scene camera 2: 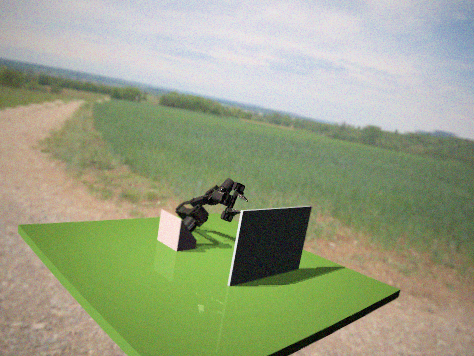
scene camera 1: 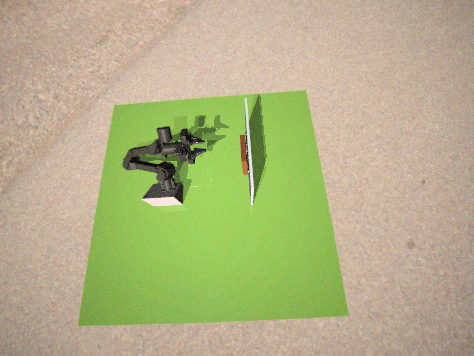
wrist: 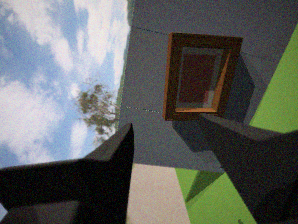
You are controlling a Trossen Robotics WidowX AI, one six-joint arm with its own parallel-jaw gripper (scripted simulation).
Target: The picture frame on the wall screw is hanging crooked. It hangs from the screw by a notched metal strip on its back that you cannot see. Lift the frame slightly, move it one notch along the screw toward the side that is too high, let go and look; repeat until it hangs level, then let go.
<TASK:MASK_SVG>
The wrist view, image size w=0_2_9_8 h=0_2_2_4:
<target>my gripper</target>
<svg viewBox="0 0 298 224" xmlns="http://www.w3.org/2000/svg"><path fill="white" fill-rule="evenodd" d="M132 123L125 124L104 143L83 158L0 168L0 203L8 212L0 221L0 224L126 224L126 211L134 157L134 131ZM199 114L199 126L209 144L209 148L227 173L229 180L233 183L256 223L298 224L298 129L283 133L249 126L206 113Z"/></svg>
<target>picture frame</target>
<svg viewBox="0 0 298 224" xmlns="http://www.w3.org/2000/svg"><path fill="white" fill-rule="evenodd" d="M170 33L162 114L164 121L199 121L199 114L202 113L223 118L244 37Z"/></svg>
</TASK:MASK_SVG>
